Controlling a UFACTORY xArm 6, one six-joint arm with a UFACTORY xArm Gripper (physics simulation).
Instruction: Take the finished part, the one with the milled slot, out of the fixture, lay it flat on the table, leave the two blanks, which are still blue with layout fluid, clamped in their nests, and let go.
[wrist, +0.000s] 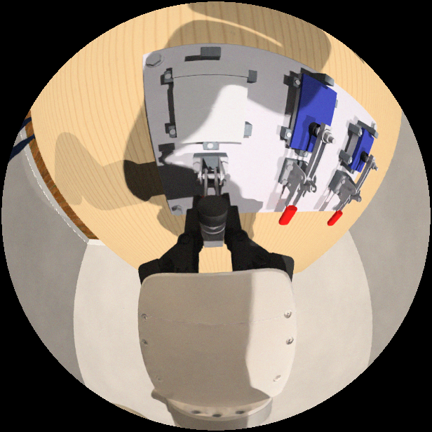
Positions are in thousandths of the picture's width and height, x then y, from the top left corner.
My gripper (492, 471) is 14 cm from the lens. A finished part (485, 223) is 12 cm from the lens. A blue blank (728, 235): 17 cm from the lens. A fixture (589, 383) is 17 cm from the lens. The marked spots on the finished part and the blue blank are 11 cm apart.
